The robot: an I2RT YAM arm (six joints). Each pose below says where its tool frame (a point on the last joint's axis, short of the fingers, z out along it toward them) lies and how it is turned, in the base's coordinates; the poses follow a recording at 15 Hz.
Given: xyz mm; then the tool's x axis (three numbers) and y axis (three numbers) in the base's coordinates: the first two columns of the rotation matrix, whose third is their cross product.
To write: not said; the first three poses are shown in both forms.
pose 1, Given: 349, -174, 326, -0.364, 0.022, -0.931, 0.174, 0.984, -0.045
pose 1, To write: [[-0.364, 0.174, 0.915, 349], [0.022, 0.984, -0.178, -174], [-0.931, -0.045, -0.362, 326], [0, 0, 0, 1]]
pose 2, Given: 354, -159, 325, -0.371, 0.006, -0.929, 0.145, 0.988, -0.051
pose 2, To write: [[-0.371, 0.145, 0.918, 354], [0.006, 0.988, -0.154, -159], [-0.929, -0.051, -0.367, 325], [0, 0, 0, 1]]
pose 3, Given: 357, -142, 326, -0.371, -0.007, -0.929, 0.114, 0.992, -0.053
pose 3, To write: [[-0.371, 0.114, 0.922, 357], [-0.007, 0.992, -0.126, -142], [-0.929, -0.053, -0.367, 326], [0, 0, 0, 1]]
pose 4, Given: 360, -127, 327, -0.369, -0.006, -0.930, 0.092, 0.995, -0.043
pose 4, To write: [[-0.369, 0.092, 0.926, 360], [-0.006, 0.995, -0.101, -127], [-0.930, -0.043, -0.367, 327], [0, 0, 0, 1]]
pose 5, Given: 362, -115, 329, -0.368, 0.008, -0.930, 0.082, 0.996, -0.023
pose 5, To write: [[-0.368, 0.082, 0.926, 362], [0.008, 0.996, -0.085, -115], [-0.930, -0.023, -0.367, 329], [0, 0, 0, 1]]
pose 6, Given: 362, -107, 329, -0.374, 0.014, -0.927, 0.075, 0.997, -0.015
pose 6, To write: [[-0.374, 0.075, 0.924, 362], [0.014, 0.997, -0.075, -107], [-0.927, -0.015, -0.374, 329], [0, 0, 0, 1]]
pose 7, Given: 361, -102, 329, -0.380, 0.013, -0.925, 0.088, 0.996, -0.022
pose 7, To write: [[-0.380, 0.088, 0.921, 361], [0.013, 0.996, -0.090, -102], [-0.925, -0.022, -0.380, 329], [0, 0, 0, 1]]
